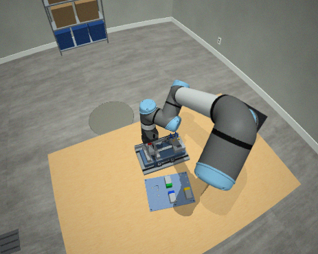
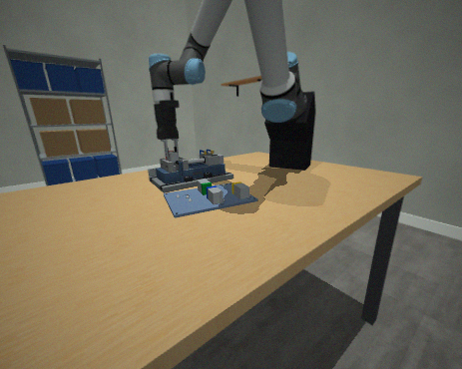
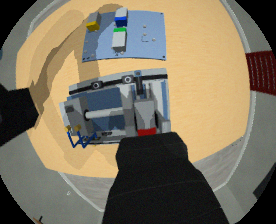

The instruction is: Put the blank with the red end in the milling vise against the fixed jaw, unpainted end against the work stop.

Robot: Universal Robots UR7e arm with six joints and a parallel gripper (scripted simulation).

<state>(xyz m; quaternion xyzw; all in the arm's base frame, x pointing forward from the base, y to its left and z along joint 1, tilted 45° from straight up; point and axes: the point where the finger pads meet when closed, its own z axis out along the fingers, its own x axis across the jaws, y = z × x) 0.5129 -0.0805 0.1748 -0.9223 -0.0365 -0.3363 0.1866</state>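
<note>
Now: the red-ended blank 2 cm below my hand. From my hand the other things lie so: green-ended blank: 8 cm behind, 18 cm to the left, 10 cm below; then milling vise: 7 cm behind, 1 cm to the right, 9 cm below; then plate: 8 cm behind, 22 cm to the left, 12 cm below.
</note>
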